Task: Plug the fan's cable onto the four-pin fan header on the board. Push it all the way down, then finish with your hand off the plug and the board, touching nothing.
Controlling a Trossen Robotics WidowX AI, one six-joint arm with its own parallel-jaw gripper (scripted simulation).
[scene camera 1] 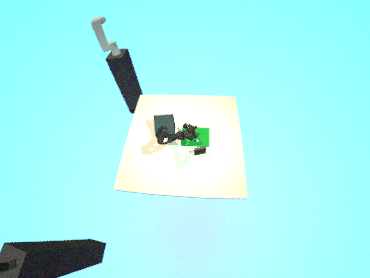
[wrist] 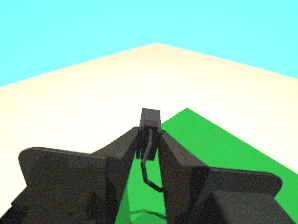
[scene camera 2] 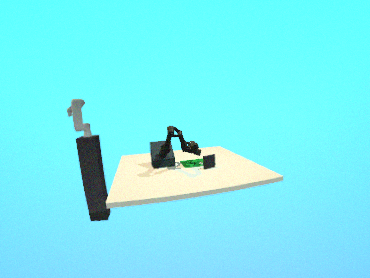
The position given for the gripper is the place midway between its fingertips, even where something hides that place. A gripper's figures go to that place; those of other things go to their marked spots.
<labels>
The gripper [wrist: 148, 132] is 0.12 m from the lens. A fan cable plug [wrist: 150, 118]: 0.11 m from the lens.
</labels>
